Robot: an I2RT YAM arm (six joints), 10 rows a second.
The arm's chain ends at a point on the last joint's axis. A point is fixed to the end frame.
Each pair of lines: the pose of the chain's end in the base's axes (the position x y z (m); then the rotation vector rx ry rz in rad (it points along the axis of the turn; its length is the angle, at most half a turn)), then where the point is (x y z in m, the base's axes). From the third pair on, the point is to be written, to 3 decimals.
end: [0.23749, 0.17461, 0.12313, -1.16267, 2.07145, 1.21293]
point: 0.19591 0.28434 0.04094
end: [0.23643, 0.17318, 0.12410, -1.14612, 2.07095, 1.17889]
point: 0.19910 0.28321 0.04029
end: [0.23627, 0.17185, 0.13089, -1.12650, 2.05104, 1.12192]
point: 0.207 0.283 0.045
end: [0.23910, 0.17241, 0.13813, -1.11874, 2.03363, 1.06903]
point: 0.216 0.283 0.050
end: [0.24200, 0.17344, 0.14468, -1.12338, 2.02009, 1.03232]
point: 0.222 0.283 0.055
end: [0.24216, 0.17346, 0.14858, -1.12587, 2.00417, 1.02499]
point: 0.224 0.284 0.059
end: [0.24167, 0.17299, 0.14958, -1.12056, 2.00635, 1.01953]
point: 0.224 0.283 0.060
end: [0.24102, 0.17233, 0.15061, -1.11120, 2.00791, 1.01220]
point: 0.225 0.283 0.061
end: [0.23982, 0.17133, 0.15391, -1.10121, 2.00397, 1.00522]
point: 0.225 0.282 0.064
